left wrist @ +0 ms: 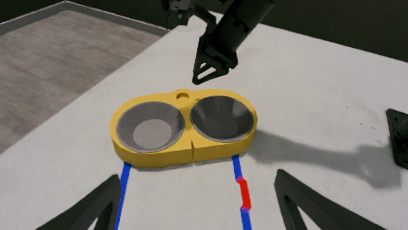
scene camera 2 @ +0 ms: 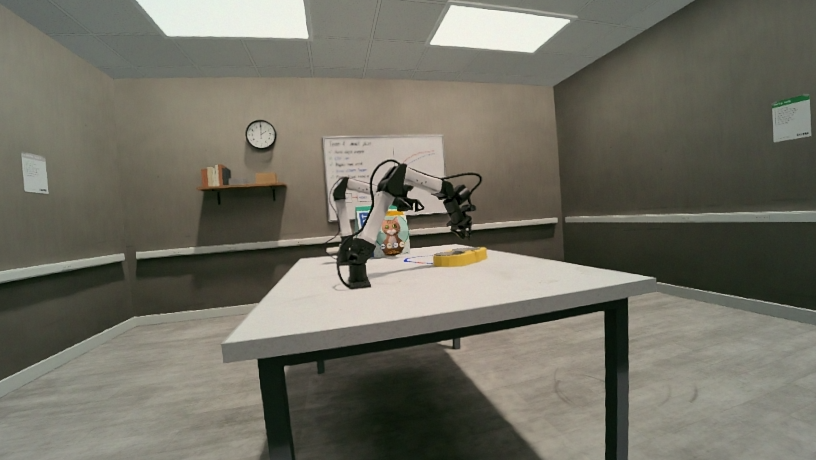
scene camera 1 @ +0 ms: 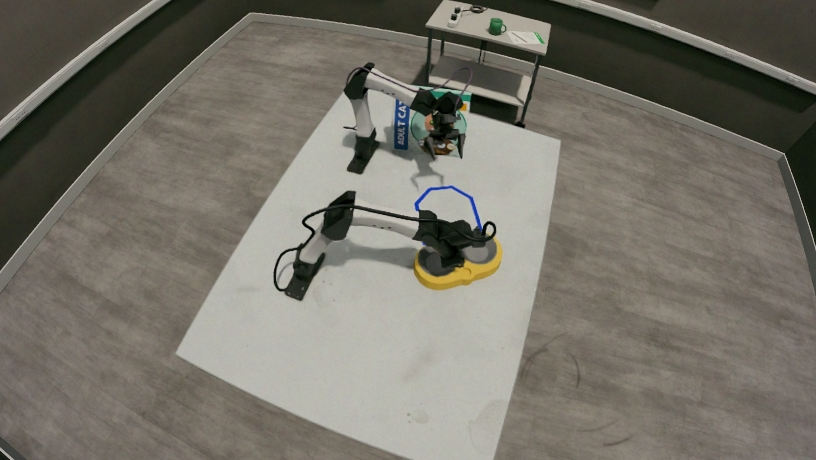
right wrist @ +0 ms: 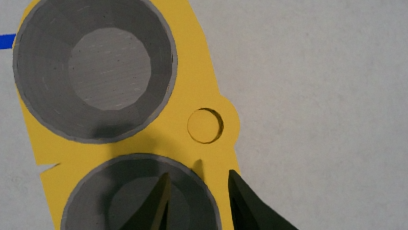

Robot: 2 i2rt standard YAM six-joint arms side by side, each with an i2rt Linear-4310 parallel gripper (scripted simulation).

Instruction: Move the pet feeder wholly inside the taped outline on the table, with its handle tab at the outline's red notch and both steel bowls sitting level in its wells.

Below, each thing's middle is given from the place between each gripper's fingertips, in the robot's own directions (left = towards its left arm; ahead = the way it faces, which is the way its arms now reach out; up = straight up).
Now: the yellow pet feeder (scene camera 1: 476,272) 100 mm below my right hand and 50 mm to the left of it. Also, from my right hand: cat food bag (scene camera 1: 409,128) (590 mm to the left, 270 mm behind, 30 mm above).
Now: the yellow pet feeder 13 cm ahead of my left hand (scene camera 1: 448,159), 24 cm to the right of it and 25 cm below it. The rest, counted from my left hand: cat food bag (14 cm behind, 30 cm to the left, 12 cm below).
